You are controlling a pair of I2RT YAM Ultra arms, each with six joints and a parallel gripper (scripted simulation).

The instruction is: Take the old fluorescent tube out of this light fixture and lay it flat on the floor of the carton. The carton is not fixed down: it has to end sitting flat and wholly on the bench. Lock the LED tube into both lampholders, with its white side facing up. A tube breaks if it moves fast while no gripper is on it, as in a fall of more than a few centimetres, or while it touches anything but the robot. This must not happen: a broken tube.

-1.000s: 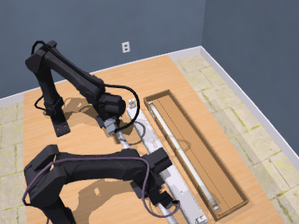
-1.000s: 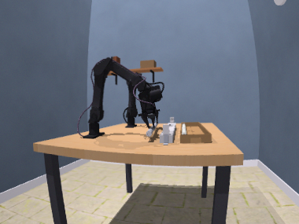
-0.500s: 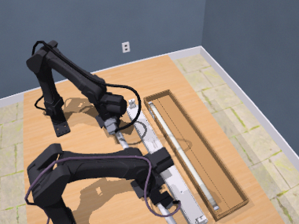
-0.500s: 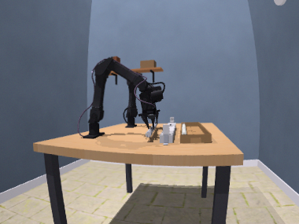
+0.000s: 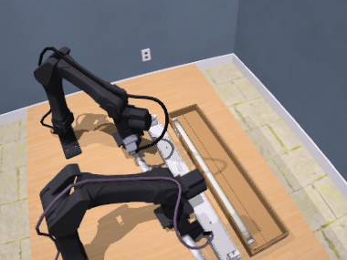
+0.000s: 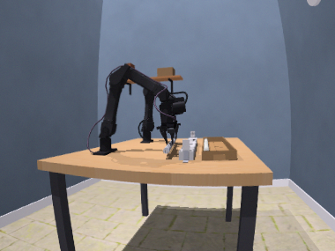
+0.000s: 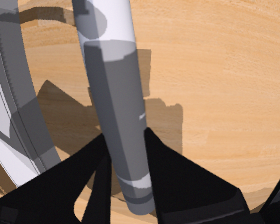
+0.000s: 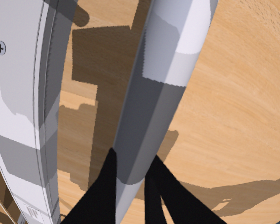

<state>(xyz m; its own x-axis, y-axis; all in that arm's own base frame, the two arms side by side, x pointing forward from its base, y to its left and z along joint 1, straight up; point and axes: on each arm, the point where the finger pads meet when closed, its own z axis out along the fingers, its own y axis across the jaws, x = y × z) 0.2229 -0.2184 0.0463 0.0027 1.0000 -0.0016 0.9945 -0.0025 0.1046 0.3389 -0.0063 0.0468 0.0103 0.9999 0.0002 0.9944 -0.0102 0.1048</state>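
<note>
Right now the LED tube is 2 cm behind my right hand, 12 cm to the left of it and 1 cm below it. Also, from my right hand: light fixture (8 cm ahead, 14 cm to the left, 1 cm above); then old fluorescent tube (16 cm ahead, 16 cm to the left, 3 cm below); then lampholder (12 cm ahead, 16 cm to the right, 2 cm above).
</note>
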